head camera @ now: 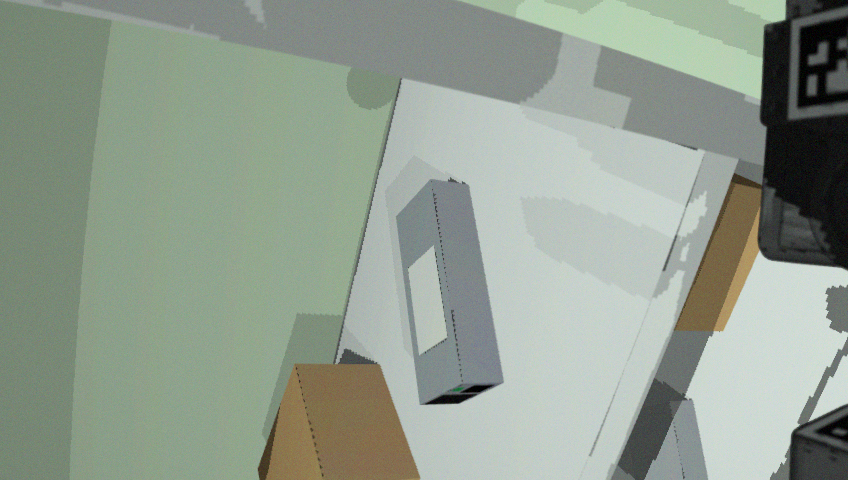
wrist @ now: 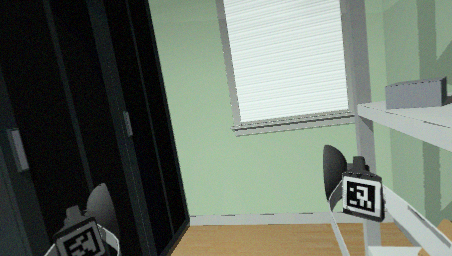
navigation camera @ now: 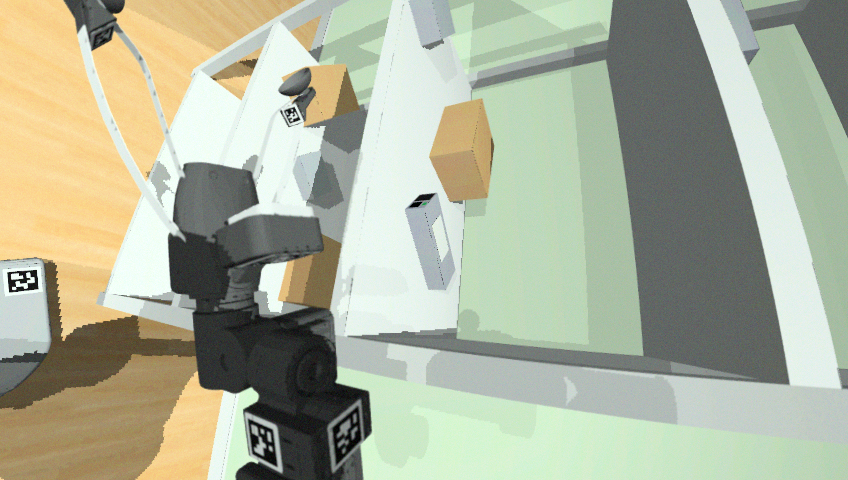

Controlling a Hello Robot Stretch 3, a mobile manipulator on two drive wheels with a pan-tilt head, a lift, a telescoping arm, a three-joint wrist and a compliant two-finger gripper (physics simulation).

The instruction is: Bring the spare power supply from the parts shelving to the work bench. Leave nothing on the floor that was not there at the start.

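Observation:
The power supply, a long grey box with a pale label and black sockets with a green spot on one end, lies on a white shelf board of the parts shelving. My gripper is open, its two fingers spread wide with no object between them. In the navigation view it is left of the power supply and apart from it, one fingertip in front of the shelving, the other further out. The wrist view shows a grey box on a shelf at the right; I cannot tell which one. The work bench does not show.
A cardboard box stands near the power supply's socket end. Another grey box is further along. The adjacent level holds more cardboard boxes. A grey shelving rail runs beside my arm. A black cabinet stands left.

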